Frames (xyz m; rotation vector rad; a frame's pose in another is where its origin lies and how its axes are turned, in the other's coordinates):
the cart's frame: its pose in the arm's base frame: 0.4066 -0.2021 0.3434 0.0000 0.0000 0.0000
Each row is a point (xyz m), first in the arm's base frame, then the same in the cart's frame.
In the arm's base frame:
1: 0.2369 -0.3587 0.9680
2: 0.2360 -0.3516 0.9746
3: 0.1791 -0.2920 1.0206
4: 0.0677 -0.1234 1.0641
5: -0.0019 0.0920 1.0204
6: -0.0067 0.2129 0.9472
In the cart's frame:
1: -0.1697 -0.1566 0.6246
2: -0.1706 -0.1495 0.6312
3: -0.2275 -0.0899 0.6772
4: -0.3389 0.0787 0.7207
5: -0.4085 0.2941 0.6770
6: -0.4133 0.4150 0.6038

